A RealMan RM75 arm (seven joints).
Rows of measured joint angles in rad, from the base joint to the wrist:
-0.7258 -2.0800 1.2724 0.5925 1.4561 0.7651 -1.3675
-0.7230 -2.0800 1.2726 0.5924 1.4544 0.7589 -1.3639
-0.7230 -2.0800 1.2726 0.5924 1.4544 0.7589 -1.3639
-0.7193 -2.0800 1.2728 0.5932 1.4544 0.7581 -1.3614
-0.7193 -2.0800 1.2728 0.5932 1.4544 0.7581 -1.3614
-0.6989 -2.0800 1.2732 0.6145 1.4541 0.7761 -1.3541
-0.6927 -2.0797 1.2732 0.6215 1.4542 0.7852 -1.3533
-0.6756 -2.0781 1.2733 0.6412 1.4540 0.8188 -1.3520
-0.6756 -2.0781 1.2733 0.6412 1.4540 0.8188 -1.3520
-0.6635 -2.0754 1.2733 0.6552 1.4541 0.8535 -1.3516
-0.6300 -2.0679 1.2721 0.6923 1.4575 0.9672 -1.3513
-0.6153 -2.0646 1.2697 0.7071 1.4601 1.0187 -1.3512
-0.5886 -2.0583 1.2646 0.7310 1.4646 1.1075 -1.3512
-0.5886 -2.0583 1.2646 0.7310 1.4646 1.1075 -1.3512
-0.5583 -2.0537 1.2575 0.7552 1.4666 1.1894 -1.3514
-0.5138 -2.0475 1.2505 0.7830 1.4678 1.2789 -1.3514
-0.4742 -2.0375 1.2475 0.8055 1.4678 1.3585 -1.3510
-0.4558 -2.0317 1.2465 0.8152 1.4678 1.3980 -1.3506
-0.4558 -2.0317 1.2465 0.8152 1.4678 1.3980 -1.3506
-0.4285 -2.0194 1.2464 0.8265 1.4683 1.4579 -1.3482
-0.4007 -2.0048 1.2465 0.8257 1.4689 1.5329 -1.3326
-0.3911 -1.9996 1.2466 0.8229 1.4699 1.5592 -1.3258
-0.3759 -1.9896 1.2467 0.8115 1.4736 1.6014 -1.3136
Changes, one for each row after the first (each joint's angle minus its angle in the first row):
0.0028 0.0000 0.0002 -0.0001 -0.0017 -0.0062 0.0036
0.0028 0.0000 0.0002 -0.0001 -0.0017 -0.0062 0.0036
0.0065 0.0000 0.0004 0.0007 -0.0017 -0.0070 0.0061
0.0065 0.0000 0.0004 0.0007 -0.0017 -0.0070 0.0061
0.0269 0.0000 0.0008 0.0220 -0.0020 0.0110 0.0134
0.0331 0.0003 0.0008 0.0290 -0.0019 0.0201 0.0142
0.0502 0.0019 0.0009 0.0487 -0.0021 0.0537 0.0155
0.0502 0.0019 0.0009 0.0487 -0.0021 0.0537 0.0155
0.0623 0.0046 0.0009 0.0627 -0.0020 0.0884 0.0159
0.0958 0.0121 -0.0003 0.0998 0.0014 0.2021 0.0162
0.1105 0.0154 -0.0027 0.1146 0.0040 0.2536 0.0163
0.1372 0.0217 -0.0078 0.1385 0.0085 0.3424 0.0163
0.1372 0.0217 -0.0078 0.1385 0.0085 0.3424 0.0163
0.1675 0.0263 -0.0149 0.1627 0.0105 0.4243 0.0161
0.2120 0.0325 -0.0219 0.1905 0.0117 0.5138 0.0161
0.2516 0.0425 -0.0249 0.2130 0.0117 0.5934 0.0165
0.2700 0.0483 -0.0259 0.2227 0.0117 0.6329 0.0169
0.2700 0.0483 -0.0259 0.2227 0.0117 0.6329 0.0169
0.2973 0.0606 -0.0260 0.2340 0.0122 0.6928 0.0193
0.3251 0.0752 -0.0259 0.2332 0.0128 0.7678 0.0349
0.3347 0.0804 -0.0258 0.2304 0.0138 0.7941 0.0417
0.3499 0.0904 -0.0257 0.2190 0.0175 0.8363 0.0539

